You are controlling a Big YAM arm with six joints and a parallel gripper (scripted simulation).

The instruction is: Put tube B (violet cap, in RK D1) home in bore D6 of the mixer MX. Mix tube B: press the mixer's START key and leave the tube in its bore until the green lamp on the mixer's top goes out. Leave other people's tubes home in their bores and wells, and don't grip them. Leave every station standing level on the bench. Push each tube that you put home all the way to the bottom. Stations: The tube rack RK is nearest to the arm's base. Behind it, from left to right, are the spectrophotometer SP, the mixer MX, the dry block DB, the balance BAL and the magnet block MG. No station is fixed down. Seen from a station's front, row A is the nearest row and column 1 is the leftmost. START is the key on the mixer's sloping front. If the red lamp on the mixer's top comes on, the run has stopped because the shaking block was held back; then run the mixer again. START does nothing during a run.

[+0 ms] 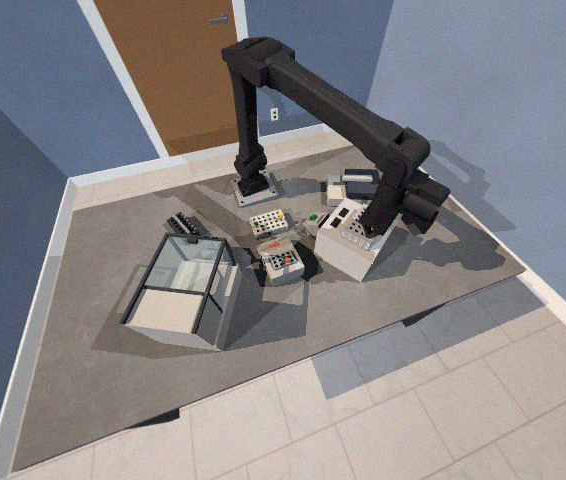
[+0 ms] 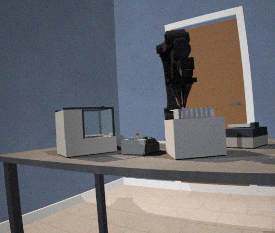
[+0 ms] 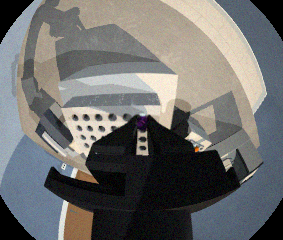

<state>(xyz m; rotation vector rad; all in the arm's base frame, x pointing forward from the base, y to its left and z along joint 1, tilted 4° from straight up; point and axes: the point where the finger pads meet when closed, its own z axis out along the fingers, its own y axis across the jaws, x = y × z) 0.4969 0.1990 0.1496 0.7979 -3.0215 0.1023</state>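
The tube B lies 2 cm below my hand. The rest, counted from my hand: green start key 20 cm behind, 6 cm to the right, 11 cm below; then shaking block 4 cm behind, 3 cm to the left, 3 cm below; then dry block DB 11 cm behind, 23 cm to the right, 15 cm below.
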